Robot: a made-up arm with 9 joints. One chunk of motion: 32 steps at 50 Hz.
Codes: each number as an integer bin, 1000 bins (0 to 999) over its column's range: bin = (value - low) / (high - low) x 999, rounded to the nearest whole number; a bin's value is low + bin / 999 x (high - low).
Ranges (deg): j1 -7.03..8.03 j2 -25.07..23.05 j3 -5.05..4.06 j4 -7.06..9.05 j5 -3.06..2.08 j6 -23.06..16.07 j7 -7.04..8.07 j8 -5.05..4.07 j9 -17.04..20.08
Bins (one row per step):
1: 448 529 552 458 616 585 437 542 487
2: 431 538 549 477 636 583 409 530 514
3: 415 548 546 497 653 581 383 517 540
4: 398 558 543 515 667 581 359 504 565
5: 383 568 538 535 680 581 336 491 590
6: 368 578 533 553 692 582 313 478 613
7: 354 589 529 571 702 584 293 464 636
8: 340 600 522 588 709 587 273 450 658
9: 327 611 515 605 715 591 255 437 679
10: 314 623 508 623 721 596 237 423 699
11: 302 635 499 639 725 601 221 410 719
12: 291 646 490 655 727 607 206 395 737
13: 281 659 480 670 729 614 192 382 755
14: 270 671 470 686 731 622 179 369 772
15: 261 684 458 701 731 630 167 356 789
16: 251 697 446 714 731 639 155 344 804
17: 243 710 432 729 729 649 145 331 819
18: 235 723 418 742 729 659 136 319 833
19: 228 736 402 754 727 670 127 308 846
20: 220 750 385 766 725 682 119 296 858
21: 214 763 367 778 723 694 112 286 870
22: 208 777 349 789 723 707 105 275 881
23: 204 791 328 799 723 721 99 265 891
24: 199 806 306 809 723 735 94 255 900
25: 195 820 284 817 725 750 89 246 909
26: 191 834 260 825 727 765 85 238 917
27: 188 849 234 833 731 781 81 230 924
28: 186 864 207 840 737 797 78 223 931
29: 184 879 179 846 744 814 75 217 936
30: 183 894 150 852 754 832 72 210 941
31: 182 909 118 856 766 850 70 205 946
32: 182 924 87 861 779 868 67 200 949
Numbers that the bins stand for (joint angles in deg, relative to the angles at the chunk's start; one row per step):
1: -0.28 0.41 -0.02 0.33 0.11 -0.15 -0.43 -0.10 1.06
2: -0.53 0.84 -0.04 0.63 0.21 -0.22 -0.85 -0.21 2.06
3: -0.77 1.33 -0.07 0.95 0.30 -0.30 -1.25 -0.33 3.02
4: -1.03 1.81 -0.10 1.24 0.37 -0.30 -1.61 -0.45 3.95
5: -1.26 2.29 -0.14 1.57 0.44 -0.30 -1.96 -0.57 4.88
6: -1.48 2.77 -0.19 1.86 0.50 -0.26 -2.31 -0.69 5.74
7: -1.69 3.30 -0.23 2.15 0.55 -0.19 -2.61 -0.81 6.59
8: -1.90 3.83 -0.29 2.42 0.59 -0.07 -2.91 -0.94 7.41
9: -2.10 4.36 -0.35 2.70 0.62 0.09 -3.18 -1.06 8.19
10: -2.30 4.94 -0.42 2.99 0.65 0.28 -3.46 -1.19 8.93
11: -2.48 5.52 -0.50 3.24 0.67 0.48 -3.70 -1.31 9.68
12: -2.64 6.05 -0.58 3.50 0.68 0.72 -3.92 -1.44 10.34
13: -2.79 6.67 -0.67 3.74 0.69 0.99 -4.14 -1.56 11.01
14: -2.96 7.25 -0.76 4.00 0.70 1.30 -4.33 -1.68 11.65
15: -3.10 7.88 -0.87 4.24 0.70 1.62 -4.51 -1.80 12.28
16: -3.25 8.50 -0.98 4.45 0.70 1.97 -4.70 -1.91 12.83
17: -3.37 9.13 -1.11 4.70 0.69 2.36 -4.85 -2.03 13.39
18: -3.49 9.76 -1.24 4.91 0.69 2.75 -4.98 -2.14 13.91
19: -3.59 10.38 -1.38 5.10 0.68 3.18 -5.12 -2.24 14.39
20: -3.71 11.06 -1.54 5.29 0.67 3.65 -5.24 -2.35 14.84
21: -3.80 11.68 -1.70 5.49 0.66 4.12 -5.35 -2.44 15.29
22: -3.89 12.36 -1.87 5.66 0.66 4.63 -5.45 -2.54 15.70
23: -3.95 13.03 -2.06 5.82 0.66 5.18 -5.54 -2.63 16.07
24: -4.03 13.75 -2.26 5.99 0.66 5.73 -5.62 -2.72 16.40
25: -4.09 14.43 -2.46 6.12 0.67 6.32 -5.69 -2.80 16.74
26: -4.15 15.10 -2.68 6.24 0.68 6.90 -5.75 -2.88 17.03
27: -4.20 15.82 -2.92 6.37 0.70 7.53 -5.81 -2.95 17.29
28: -4.23 16.55 -3.16 6.49 0.73 8.16 -5.86 -3.01 17.55
29: -4.26 17.27 -3.42 6.58 0.77 8.82 -5.91 -3.07 17.74
30: -4.27 17.99 -3.68 6.68 0.82 9.53 -5.95 -3.13 17.92
31: -4.29 18.71 -3.97 6.74 0.88 10.23 -5.98 -3.18 18.11
32: -4.29 19.44 -4.26 6.82 0.95 10.94 -6.03 -3.22 18.22

